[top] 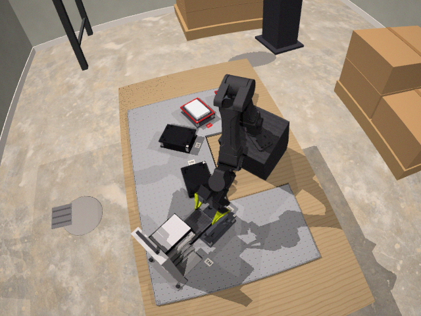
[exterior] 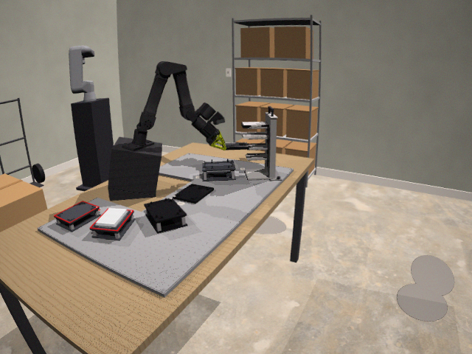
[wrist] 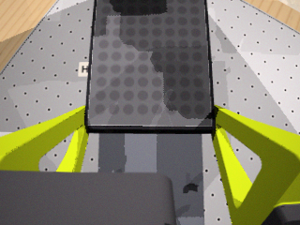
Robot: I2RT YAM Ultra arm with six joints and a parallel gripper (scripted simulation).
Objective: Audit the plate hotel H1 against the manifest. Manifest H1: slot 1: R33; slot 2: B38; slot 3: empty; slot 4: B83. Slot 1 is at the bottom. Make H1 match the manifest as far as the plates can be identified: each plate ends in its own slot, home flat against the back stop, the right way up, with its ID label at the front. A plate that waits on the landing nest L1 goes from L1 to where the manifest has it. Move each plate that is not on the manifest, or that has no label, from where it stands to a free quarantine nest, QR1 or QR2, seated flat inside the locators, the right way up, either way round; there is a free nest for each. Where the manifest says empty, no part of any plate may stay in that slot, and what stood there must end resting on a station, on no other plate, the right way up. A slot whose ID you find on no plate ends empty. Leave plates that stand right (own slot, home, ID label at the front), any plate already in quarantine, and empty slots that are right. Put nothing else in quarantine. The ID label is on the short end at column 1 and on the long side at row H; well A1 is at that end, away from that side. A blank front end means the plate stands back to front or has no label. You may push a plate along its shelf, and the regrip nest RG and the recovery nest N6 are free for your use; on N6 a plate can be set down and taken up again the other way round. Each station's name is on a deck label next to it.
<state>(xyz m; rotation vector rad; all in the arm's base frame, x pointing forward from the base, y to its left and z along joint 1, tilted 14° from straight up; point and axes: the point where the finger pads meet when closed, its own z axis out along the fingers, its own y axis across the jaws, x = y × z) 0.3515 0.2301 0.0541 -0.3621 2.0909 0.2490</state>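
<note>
Right now the dark well plate is 50 mm ahead of my hand and 20 mm to the left of it. Round my hand: RG deck label: 130 mm behind, 50 mm to the right, 160 mm below; then H1 deck label: 60 mm ahead, 130 mm to the left, 160 mm below; then regrip nest: 30 mm behind, 10 mm to the right, 100 mm below.
</note>
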